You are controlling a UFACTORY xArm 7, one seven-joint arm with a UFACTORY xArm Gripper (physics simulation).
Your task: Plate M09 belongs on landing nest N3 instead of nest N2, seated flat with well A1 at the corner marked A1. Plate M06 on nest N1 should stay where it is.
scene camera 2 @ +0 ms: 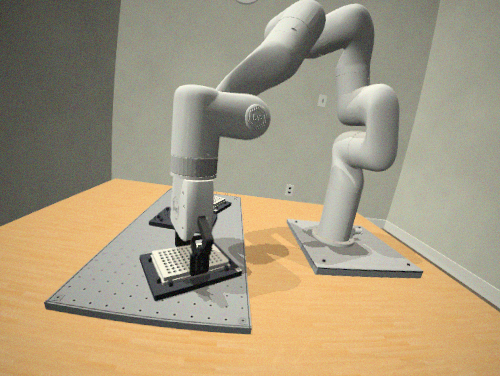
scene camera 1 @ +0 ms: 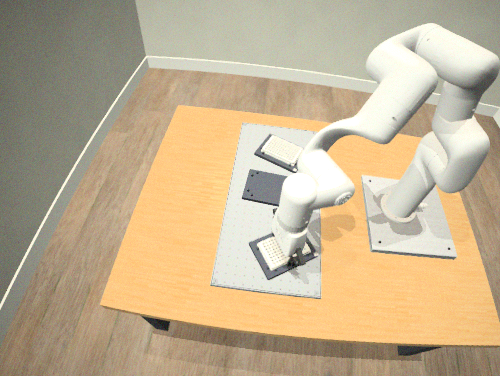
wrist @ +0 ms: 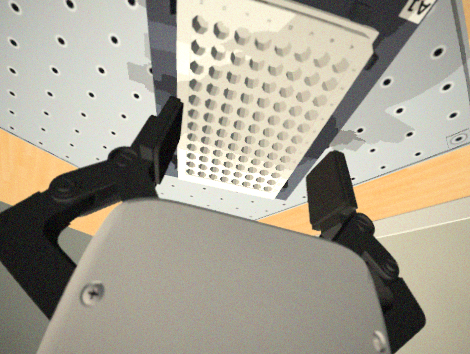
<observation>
My gripper (scene camera 2: 190, 258) is open, with nothing in its grasp.
My gripper is seen too in the wrist view (wrist: 253, 142).
</observation>
